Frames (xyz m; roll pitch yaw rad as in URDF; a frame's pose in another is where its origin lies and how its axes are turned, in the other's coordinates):
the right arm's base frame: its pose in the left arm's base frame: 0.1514 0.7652 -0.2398 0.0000 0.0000 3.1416
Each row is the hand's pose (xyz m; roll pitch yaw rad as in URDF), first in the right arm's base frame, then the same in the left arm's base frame.
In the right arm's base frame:
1: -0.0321 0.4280 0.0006 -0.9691 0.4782 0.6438
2: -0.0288 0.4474 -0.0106 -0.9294 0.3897 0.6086
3: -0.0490 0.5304 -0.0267 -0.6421 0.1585 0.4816
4: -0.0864 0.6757 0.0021 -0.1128 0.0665 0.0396
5: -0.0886 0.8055 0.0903 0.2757 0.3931 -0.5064
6: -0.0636 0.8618 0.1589 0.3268 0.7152 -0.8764
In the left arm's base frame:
1: 0.1835 0.3372 -0.2392 -0.9691 0.4782 -2.4978
2: 0.1802 0.3178 -0.2504 -0.9294 0.3897 -2.5330
3: 0.2004 0.2348 -0.2665 -0.6421 0.1585 -2.6600
4: 0.2378 0.0895 -0.2377 -0.1128 0.0665 -3.1020
5: 0.2400 -0.0403 -0.1495 0.2757 0.3931 2.6352
6: 0.2150 -0.0966 -0.0809 0.3268 0.7152 2.2652

